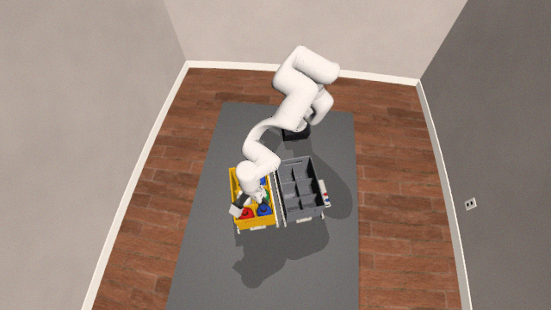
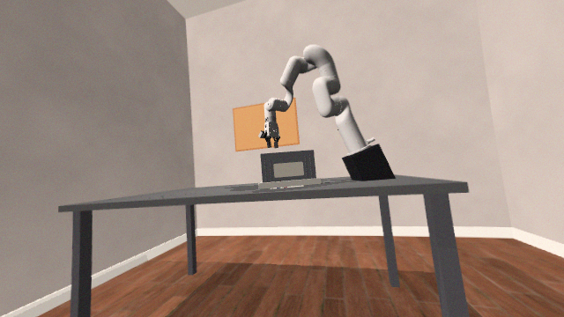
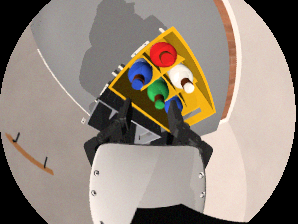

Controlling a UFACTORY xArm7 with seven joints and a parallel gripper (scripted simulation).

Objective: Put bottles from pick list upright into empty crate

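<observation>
My gripper is now 170 mm above the green bottle, 70 mm past it and 20 mm to the right of it. The rest, counted from my hand: yellow crate 170 mm below, 70 mm behind, 30 mm to the right; white bottle 170 mm below, 70 mm to the right, 60 mm behind; red-label bottle 170 mm below, 60 mm to the right, 30 mm ahead.
</observation>
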